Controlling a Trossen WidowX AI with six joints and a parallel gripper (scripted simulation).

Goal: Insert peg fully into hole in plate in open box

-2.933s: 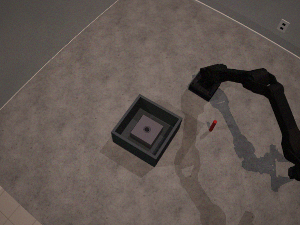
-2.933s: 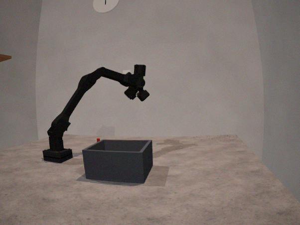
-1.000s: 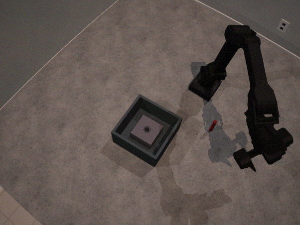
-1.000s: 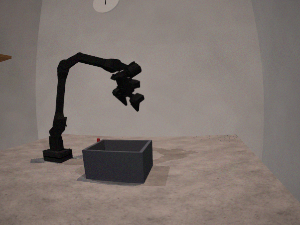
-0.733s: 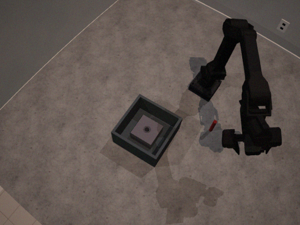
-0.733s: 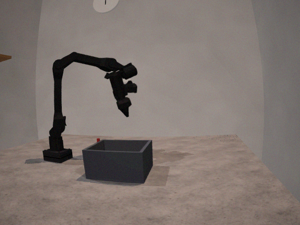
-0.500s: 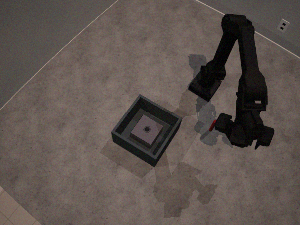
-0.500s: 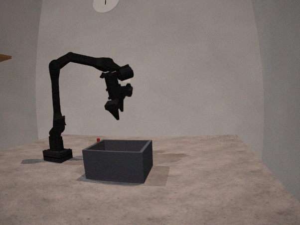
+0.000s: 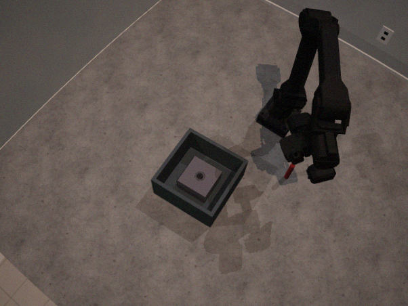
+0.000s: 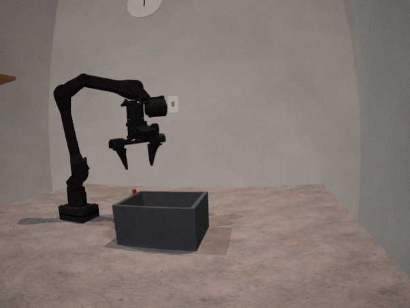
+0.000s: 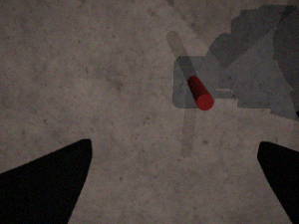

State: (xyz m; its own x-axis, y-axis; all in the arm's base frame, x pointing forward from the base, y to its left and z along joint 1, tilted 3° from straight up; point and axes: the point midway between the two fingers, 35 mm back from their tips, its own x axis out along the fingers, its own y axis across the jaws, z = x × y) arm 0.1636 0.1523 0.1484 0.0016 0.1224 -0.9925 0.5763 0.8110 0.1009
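My hand is 14 cm above the red peg, 2 cm to the left of it and 1 cm past it. From my hand the other things lie so: dark grey box (20 cm to the right, 18 cm ahead, 16 cm below); plate (20 cm to the right, 18 cm ahead, 14 cm below).
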